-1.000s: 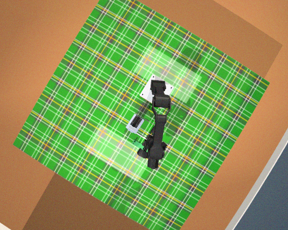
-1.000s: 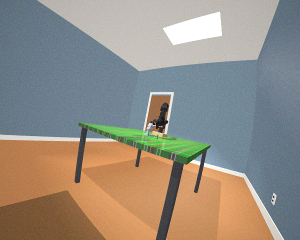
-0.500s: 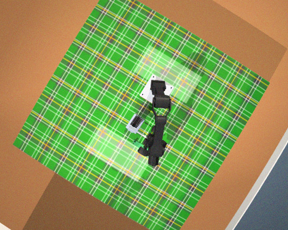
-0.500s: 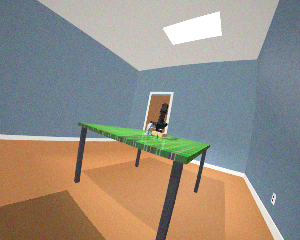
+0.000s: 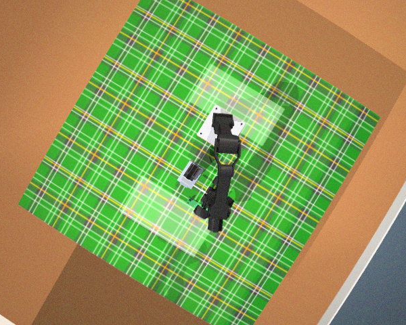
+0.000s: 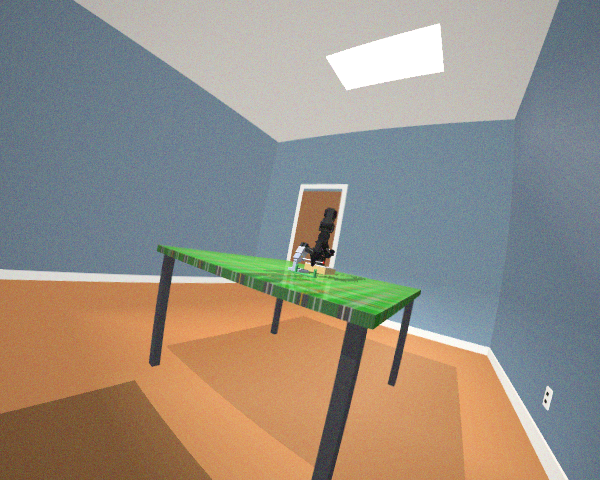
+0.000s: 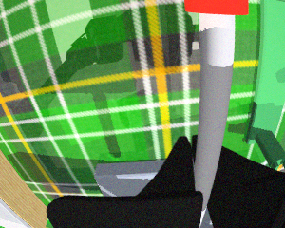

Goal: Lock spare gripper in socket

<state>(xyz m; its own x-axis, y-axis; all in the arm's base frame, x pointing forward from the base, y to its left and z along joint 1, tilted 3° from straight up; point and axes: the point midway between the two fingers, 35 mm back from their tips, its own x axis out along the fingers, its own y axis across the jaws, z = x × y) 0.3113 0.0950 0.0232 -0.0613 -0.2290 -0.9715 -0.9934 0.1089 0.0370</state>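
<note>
The socket is 10 cm to the right of my gripper tip and 2 cm behind it. The rest, counted from my gripper tip: green translucent block (8 cm ahead, 3 cm below, 1 cm to the left); spare gripper (10 cm to the right, 7 cm above, 4 cm behind).
</note>
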